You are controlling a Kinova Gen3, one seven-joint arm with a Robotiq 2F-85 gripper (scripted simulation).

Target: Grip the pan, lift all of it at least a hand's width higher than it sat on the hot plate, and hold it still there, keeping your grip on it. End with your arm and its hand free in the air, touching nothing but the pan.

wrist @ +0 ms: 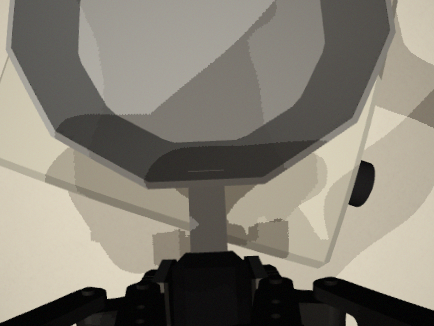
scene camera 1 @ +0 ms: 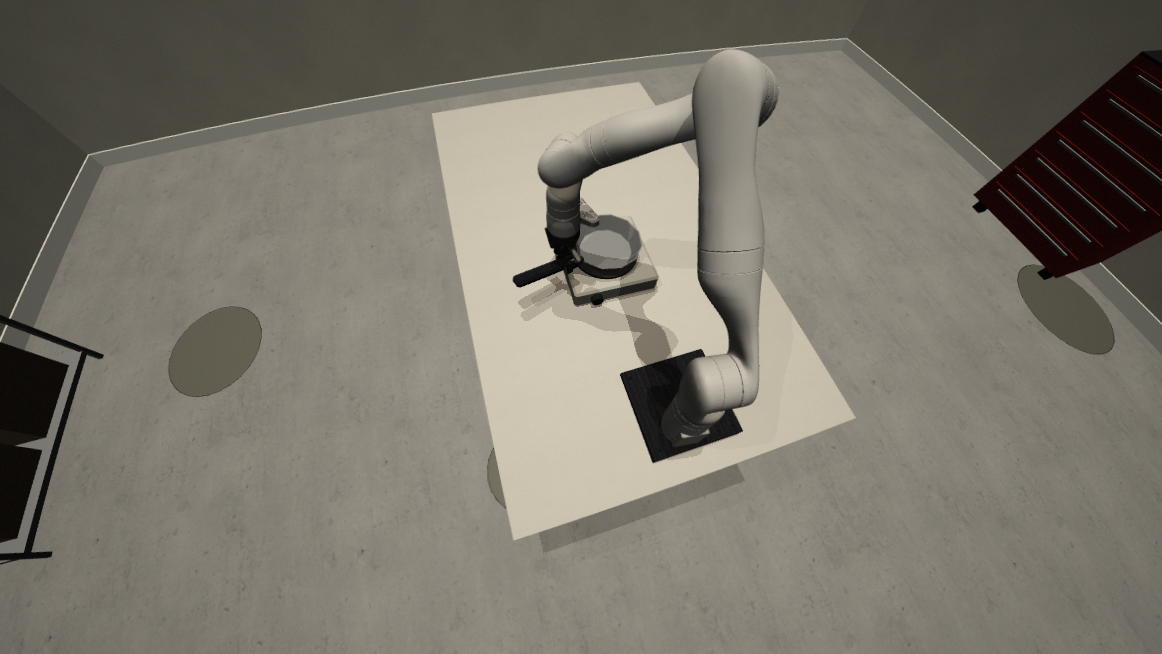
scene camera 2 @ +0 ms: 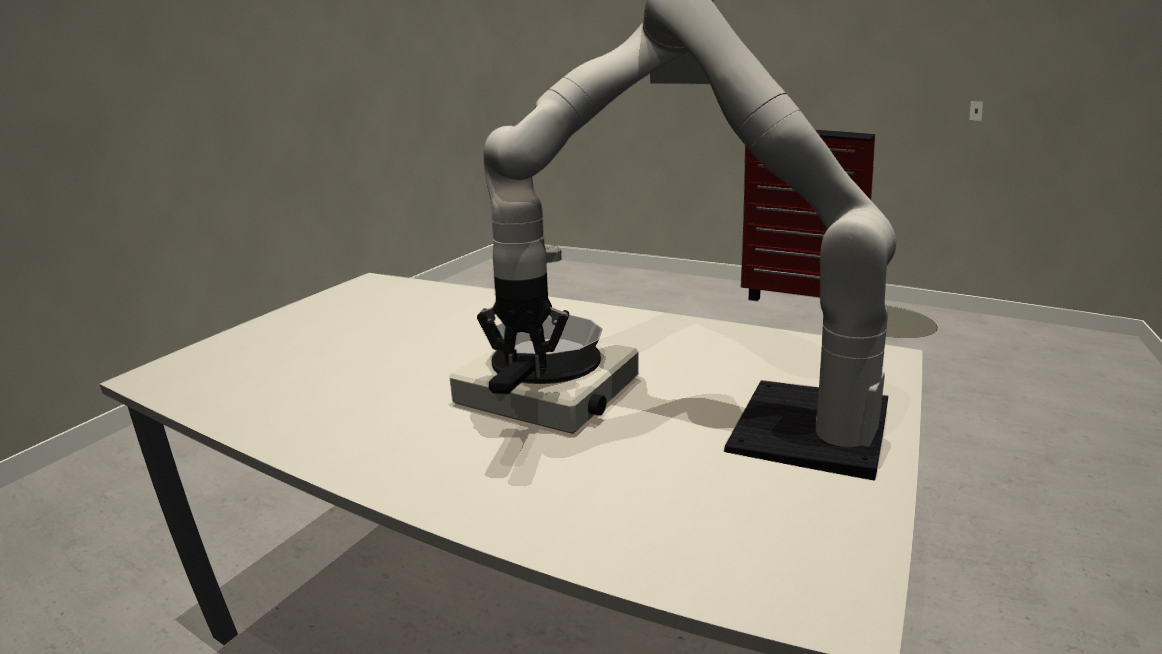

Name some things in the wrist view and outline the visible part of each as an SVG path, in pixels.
The gripper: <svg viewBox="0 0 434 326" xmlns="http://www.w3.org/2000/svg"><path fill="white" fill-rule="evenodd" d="M177 260L162 260L158 269L149 270L144 274L140 282L129 285L126 288L125 297L107 299L105 289L85 287L1 322L0 326L72 326L74 324L76 326L174 326L173 277L171 268ZM231 325L346 326L347 313L353 316L358 326L434 326L434 310L336 277L325 277L315 280L313 282L313 290L294 289L293 281L282 277L276 267L270 264L263 265L259 256L244 256L244 261L248 264L250 325Z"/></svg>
A pan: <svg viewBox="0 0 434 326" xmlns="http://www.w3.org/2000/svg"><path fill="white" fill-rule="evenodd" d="M10 0L6 52L51 137L146 189L188 188L191 253L185 253L171 268L173 277L174 326L250 324L248 264L234 251L228 251L224 186L266 184L358 122L396 33L391 0Z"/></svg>
